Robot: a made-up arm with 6 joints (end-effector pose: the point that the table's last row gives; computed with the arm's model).
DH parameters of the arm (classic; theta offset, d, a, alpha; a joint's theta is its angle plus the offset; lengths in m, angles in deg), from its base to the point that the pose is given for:
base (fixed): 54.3 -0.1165 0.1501 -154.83
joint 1: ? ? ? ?
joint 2: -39 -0.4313 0.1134 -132.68
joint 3: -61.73 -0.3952 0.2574 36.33
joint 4: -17 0.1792 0.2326 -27.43
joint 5: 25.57 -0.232 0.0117 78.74
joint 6: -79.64 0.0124 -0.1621 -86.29
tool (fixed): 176.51 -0.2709 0 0
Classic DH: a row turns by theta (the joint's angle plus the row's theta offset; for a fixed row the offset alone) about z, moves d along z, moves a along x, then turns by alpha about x.
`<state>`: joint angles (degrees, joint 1 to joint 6).
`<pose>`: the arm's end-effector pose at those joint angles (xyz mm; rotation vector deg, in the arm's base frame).
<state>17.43 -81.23 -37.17 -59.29 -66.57 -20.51</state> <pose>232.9 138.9 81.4 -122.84 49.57 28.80</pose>
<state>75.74 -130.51 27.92 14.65 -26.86 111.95</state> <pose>690.5 530.7 59.8 116.49 -11.70 -94.35</pose>
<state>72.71 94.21 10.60 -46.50 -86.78 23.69</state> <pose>302.1 -317.7 -198.9 -48.27 34.64 53.64</pose>
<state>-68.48 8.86 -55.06 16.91 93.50 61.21</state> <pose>-222.6 -129.7 428.0 -27.36 162.97 31.75</pose>
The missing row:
joint 1: 78.31 -0.1538 -0.0151 139.82
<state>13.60 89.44 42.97 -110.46 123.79 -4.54</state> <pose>100.1 -75.3 144.9 81.56 128.46 43.21</pose>
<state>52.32 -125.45 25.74 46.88 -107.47 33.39</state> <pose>-4.7 768.7 15.3 32.80 64.03 -150.91</pose>
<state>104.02 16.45 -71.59 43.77 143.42 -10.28</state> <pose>503.5 163.8 -256.2 -68.68 3.19 133.70</pose>
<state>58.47 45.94 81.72 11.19 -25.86 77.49</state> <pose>-27.0 -522.7 332.4 -113.31 -113.01 -1.73</pose>
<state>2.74 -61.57 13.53 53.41 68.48 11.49</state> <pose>297.0 -195.9 415.7 148.00 4.63 -79.17</pose>
